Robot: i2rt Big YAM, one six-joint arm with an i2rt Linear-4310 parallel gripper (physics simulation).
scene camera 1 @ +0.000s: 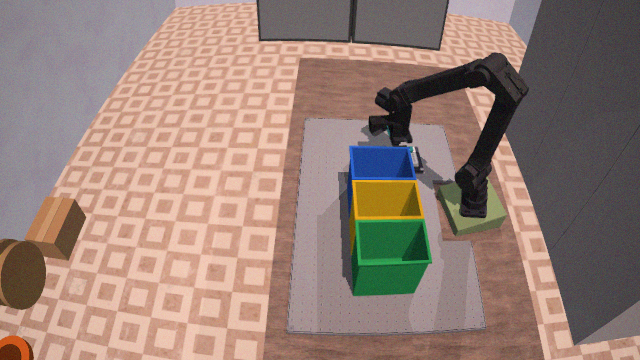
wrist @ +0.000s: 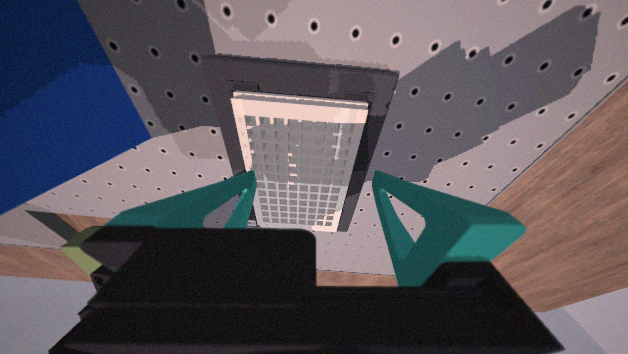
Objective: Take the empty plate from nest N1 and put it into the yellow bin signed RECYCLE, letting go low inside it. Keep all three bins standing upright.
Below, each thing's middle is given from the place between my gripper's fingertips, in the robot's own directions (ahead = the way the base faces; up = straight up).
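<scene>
The white plate [wrist: 302,149] is 10 mm below my hand, 10 mm to the left of it and 10 mm behind it, while the dark nest [wrist: 276,77] sits 20 mm below my hand, 10 mm to the left of it and 10 mm behind it. The blue bin [scene camera 1: 366,162] is 60 mm above my hand, 220 mm to the left of it and 40 mm ahead of it. As for the yellow bin [scene camera 1: 372,199], I find it 60 mm above my hand, 350 mm to the left of my hand and 10 mm ahead of my hand.
</scene>
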